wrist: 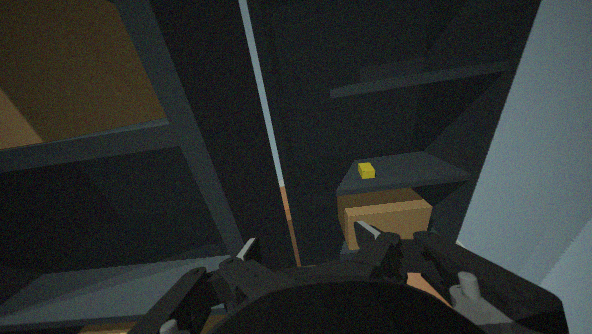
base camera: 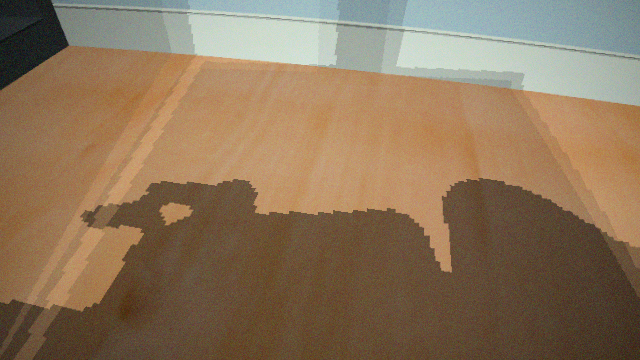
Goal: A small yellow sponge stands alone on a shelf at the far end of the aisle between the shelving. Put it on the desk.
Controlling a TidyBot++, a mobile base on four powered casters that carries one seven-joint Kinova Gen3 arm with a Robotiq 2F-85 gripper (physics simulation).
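Frame: origin at the arm's base, x ahead, y left, z up, level; metres.
Seen in the pictures: gripper, fingertip midpoint: (wrist: 307, 240).
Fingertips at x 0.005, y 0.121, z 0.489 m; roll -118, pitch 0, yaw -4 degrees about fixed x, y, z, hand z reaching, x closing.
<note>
Pixels of each thing's top centre, then the offset from my fingertips to it. "spot": a spot on its surface instead. Level surfaces: height alone.
- small yellow sponge, middle of its top: (wrist: 366, 166) dx +0.424, dy +0.660, dz -0.307 m
- dark shelf, its level: dz -0.352 m
- cardboard box, middle of its top: (wrist: 377, 196) dx +0.520, dy +0.684, dz -0.540 m
- large brown box, surface spot: (wrist: 85, 65) spot: dx -0.358, dy +0.331, dz +0.227 m
- wooden floor, its level: dz -0.886 m
The small yellow sponge (wrist: 366, 170) lies on a dark shelf (wrist: 410, 167) right of centre in the wrist view, near the shelf's left end. My gripper (wrist: 307, 240) is open at the bottom of the wrist view, with its two fingertips wide apart and no object between them. The sponge is beyond the fingertips, above the right one in the picture, and apart from it. The desk does not show in either view.
A cardboard box (wrist: 390, 222) stands under the sponge's shelf. Another dark shelving unit (wrist: 200, 165) is close on the left, with a large brown box (wrist: 85, 65). A blue wall (wrist: 540, 150) is at the right. The base camera shows wooden floor (base camera: 320, 130), arm shadow and a wall (base camera: 260, 42) ahead.
</note>
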